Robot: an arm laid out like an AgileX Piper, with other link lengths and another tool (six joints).
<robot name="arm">
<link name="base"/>
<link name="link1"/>
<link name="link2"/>
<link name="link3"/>
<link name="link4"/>
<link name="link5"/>
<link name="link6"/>
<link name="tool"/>
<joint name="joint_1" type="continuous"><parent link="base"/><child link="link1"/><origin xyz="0 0 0.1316" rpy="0 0 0"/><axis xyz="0 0 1"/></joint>
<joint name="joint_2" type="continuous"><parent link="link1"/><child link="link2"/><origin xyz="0 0 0" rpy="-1.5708 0 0"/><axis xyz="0 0 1"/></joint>
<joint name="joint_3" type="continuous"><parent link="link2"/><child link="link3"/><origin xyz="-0.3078 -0.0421 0" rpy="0 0 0"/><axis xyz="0 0 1"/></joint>
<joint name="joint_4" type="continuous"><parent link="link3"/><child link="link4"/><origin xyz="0.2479 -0.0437 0" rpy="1.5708 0 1.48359"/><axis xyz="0 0 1"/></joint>
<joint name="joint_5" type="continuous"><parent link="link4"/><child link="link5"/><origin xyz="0 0 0" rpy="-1.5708 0 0"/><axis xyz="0 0 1"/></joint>
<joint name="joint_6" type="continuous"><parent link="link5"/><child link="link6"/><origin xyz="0 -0.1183 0" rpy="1.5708 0 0"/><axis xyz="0 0 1"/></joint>
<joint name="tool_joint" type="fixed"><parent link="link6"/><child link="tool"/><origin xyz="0 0.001 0.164" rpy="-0.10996 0 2.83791"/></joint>
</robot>
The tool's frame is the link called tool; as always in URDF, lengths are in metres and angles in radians. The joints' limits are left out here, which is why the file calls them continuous.
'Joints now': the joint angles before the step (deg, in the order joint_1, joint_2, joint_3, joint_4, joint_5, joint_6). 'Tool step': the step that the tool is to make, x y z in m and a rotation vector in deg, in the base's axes. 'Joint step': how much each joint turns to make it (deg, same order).
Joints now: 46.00, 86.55, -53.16, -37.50, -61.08, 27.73
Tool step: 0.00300, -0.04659, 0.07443, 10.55, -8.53, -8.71
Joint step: 0.00, -5.25, 0.00, 10.37, -3.09, -11.94
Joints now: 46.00, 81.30, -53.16, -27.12, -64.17, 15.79
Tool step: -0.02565, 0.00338, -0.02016, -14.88, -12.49, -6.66
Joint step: 0.00, -8.11, 0.00, -12.92, 15.32, -5.91
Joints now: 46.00, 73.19, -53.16, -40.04, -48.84, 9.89
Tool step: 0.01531, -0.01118, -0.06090, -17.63, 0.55, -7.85
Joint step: 0.00, -6.43, 0.00, -20.99, 20.30, 13.66
